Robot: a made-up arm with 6 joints. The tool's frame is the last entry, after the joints. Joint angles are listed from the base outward.
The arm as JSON. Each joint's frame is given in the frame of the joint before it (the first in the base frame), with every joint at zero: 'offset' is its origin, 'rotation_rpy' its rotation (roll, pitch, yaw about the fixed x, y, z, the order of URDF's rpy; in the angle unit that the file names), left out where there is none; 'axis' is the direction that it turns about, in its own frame. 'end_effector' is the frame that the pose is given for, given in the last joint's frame.
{
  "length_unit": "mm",
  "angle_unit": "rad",
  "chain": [
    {
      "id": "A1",
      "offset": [
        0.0,
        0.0,
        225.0
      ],
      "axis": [
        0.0,
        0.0,
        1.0
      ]
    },
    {
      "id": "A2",
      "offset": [
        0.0,
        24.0,
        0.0
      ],
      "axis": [
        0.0,
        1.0,
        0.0
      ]
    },
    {
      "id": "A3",
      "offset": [
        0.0,
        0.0,
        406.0
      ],
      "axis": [
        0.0,
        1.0,
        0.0
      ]
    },
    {
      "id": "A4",
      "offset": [
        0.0,
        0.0,
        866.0
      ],
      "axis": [
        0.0,
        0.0,
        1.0
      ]
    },
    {
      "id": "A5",
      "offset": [
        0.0,
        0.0,
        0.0
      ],
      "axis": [
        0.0,
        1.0,
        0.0
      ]
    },
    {
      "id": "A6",
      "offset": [
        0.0,
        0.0,
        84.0
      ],
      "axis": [
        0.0,
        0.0,
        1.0
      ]
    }
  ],
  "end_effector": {
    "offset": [
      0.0,
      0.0,
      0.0
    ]
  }
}
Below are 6 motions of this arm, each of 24 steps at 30 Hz.
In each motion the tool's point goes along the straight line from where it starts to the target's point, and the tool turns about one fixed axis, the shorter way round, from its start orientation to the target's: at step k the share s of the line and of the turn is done. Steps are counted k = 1, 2, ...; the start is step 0. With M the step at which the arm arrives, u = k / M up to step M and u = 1 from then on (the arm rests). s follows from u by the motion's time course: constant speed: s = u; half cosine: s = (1 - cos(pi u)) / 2; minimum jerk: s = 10 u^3 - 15 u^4 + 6 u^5.
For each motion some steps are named. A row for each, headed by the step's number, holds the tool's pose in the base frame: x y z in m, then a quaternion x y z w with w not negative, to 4 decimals.
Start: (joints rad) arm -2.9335 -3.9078 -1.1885 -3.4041 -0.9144 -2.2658
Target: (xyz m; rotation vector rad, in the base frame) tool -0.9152 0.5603 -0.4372 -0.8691 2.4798 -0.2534
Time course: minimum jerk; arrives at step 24
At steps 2, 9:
2: -1.1287 -0.2413 0.2131 0.8184 -0.2702 -0.4871 0.1411
9: -1.0707 -0.0237 0.0365 0.7701 -0.5230 -0.3639 0.0315

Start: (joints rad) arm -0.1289 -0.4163 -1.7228 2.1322 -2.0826 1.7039
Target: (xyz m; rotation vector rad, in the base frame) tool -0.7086 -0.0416 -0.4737 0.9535 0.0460 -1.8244
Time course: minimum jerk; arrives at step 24
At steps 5, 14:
5: -0.8670 0.0679 0.1427 0.3501 0.2202 -0.4657 0.7823
14: -0.7673 -0.0010 -0.2453 0.3887 0.0963 -0.6657 0.6297

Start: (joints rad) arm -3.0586 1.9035 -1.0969 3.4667 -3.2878 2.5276
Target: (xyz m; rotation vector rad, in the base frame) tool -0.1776 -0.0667 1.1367 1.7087 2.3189 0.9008
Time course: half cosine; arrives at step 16
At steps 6, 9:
6: -0.7019 -0.0884 0.7950 0.7212 0.5545 0.3914 0.1385
9: -0.4828 -0.0793 0.9378 0.6627 0.6500 0.3560 0.1075

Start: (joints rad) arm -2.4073 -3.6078 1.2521 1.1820 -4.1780 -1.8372
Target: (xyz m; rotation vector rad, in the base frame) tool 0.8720 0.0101 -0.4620 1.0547 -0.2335 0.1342
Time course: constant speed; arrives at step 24
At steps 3, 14, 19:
3: 0.4346 0.1880 -0.6703 0.4644 -0.0359 0.4702 0.7496
14: 0.6637 0.0948 -0.5612 0.4954 -0.0770 0.2636 0.8241
19: 0.7679 0.0525 -0.5116 0.5012 -0.0945 0.1646 0.8443

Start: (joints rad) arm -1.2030 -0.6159 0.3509 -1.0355 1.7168 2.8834
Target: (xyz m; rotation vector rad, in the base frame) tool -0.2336 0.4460 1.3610 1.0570 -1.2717 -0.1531
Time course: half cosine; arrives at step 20
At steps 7, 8, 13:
7: -0.2051 0.3924 1.3832 0.3712 -0.6233 0.2042 0.6573
8: -0.2079 0.3977 1.3809 0.3827 -0.6199 0.1775 0.6616
13: -0.2229 0.4259 1.3693 0.4372 -0.5932 0.0348 0.6751

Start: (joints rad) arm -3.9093 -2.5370 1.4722 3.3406 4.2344 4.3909
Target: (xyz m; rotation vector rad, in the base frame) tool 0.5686 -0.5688 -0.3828 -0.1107 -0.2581 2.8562
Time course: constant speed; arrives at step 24
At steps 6, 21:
6: 0.6179 -0.6418 0.1712 0.2694 -0.2431 -0.9232 0.1268
21: 0.5768 -0.5810 -0.2905 -0.0789 -0.0330 0.9921 0.0923

